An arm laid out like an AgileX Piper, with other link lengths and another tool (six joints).
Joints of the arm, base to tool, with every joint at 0 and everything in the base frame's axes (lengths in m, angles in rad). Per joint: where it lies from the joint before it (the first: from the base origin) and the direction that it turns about. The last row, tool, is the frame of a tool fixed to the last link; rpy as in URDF.
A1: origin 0 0 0.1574 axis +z
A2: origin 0 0 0 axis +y
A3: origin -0.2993 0 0.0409 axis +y
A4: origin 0.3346 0 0.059 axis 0.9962 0 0.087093
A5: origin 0 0 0 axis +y
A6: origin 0.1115 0 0.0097 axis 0.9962 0 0.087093
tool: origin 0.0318 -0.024 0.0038 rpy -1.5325 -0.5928 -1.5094
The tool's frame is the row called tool.
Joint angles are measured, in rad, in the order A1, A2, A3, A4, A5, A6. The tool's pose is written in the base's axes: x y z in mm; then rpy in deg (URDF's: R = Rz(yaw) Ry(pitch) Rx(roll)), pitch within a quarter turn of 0, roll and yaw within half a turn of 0. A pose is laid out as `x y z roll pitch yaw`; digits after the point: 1 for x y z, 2 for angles.
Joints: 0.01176, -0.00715, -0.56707, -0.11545, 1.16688, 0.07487
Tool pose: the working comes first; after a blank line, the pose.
Where each joint sits with the arm in this pose, in the base's axes (m; each line is computed from the numbers above, not from the rounded line before):
A1: 0.0000 0.0000 0.1574
A2: 0.0000 0.0000 0.1574
A3: -0.2996 -0.0035 0.1962
A4: -0.0507 -0.0006 0.4274
A5: -0.0507 -0.0006 0.4274
A6: 0.0469 -0.0113 0.3738
the tool: 0.0730 -0.0383 0.3599

73.0 -38.3 359.9 -126.39 -27.24 -72.15
